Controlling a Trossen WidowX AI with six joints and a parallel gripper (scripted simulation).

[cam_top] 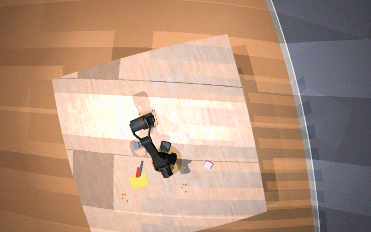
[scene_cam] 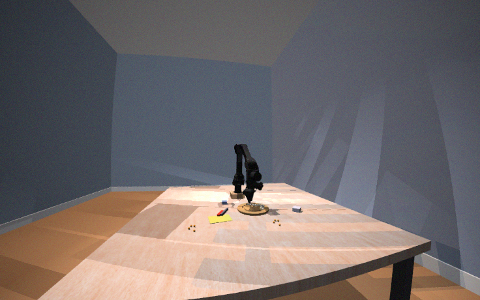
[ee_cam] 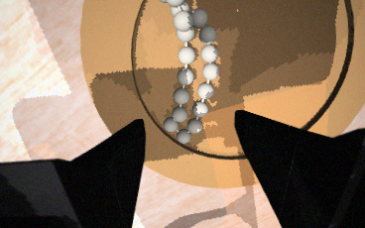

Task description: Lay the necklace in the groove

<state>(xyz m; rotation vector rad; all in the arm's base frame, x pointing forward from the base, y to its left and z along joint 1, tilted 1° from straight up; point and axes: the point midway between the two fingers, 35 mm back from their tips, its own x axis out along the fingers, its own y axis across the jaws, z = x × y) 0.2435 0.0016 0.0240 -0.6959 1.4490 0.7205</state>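
My gripper tip is now 5 cm short of the round bead board and 2 cm above it. Also, from my gripper tip: blue block (15 cm to the right, 12 cm behind, 2 cm below); yellow note (24 cm to the right, 11 cm ahead, 3 cm below); red marker (20 cm to the right, 4 cm ahead, 3 cm below).
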